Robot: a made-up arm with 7 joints. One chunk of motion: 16 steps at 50 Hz.
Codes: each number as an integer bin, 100 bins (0 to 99) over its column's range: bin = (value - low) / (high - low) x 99, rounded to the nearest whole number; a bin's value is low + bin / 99 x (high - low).
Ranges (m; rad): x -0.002..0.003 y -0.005..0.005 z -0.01..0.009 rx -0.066..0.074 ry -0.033..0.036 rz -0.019..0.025
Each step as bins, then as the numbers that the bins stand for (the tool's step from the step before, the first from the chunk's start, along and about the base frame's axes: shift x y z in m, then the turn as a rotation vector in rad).
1 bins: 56 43 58 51 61 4
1 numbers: 0.00083 -0.00066 0.00113 0.00612 0.00952 -0.01722
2 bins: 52 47 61 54 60 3
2 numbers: 0.00063 -0.00025 0.00171 0.01036 0.00882 -0.01767
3 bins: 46 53 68 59 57 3
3 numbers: 0.00032 0.00035 0.00305 0.01743 0.00673 -0.01767
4 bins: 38 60 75 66 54 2
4 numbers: -0.00008 0.00106 0.00439 0.02733 0.00464 -0.01811
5 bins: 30 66 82 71 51 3
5 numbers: -0.00048 0.00167 0.00574 0.03440 0.00255 -0.01767
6 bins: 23 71 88 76 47 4
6 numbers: -0.00084 0.00217 0.00689 0.04147 -0.00024 -0.01722
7 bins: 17 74 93 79 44 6
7 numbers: -0.00114 0.00247 0.00785 0.04572 -0.00233 -0.01633
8 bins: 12 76 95 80 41 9
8 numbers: -0.00139 0.00268 0.00823 0.04713 -0.00442 -0.01500
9 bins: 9 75 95 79 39 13
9 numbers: -0.00155 0.00258 0.00823 0.04572 -0.00582 -0.01322
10 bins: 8 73 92 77 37 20
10 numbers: -0.00160 0.00237 0.00766 0.04289 -0.00721 -0.01011
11 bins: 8 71 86 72 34 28
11 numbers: -0.00160 0.00217 0.00651 0.03582 -0.00930 -0.00656
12 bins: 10 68 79 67 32 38
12 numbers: -0.00149 0.00187 0.00516 0.02875 -0.01070 -0.00211
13 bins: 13 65 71 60 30 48
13 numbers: -0.00134 0.00157 0.00363 0.01885 -0.01209 0.00233
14 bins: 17 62 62 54 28 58
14 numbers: -0.00114 0.00126 0.00190 0.01036 -0.01348 0.00678
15 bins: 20 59 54 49 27 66
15 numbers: -0.00099 0.00096 0.00036 0.00329 -0.01418 0.01033
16 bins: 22 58 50 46 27 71
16 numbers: -0.00089 0.00086 -0.00040 -0.00095 -0.01418 0.01256
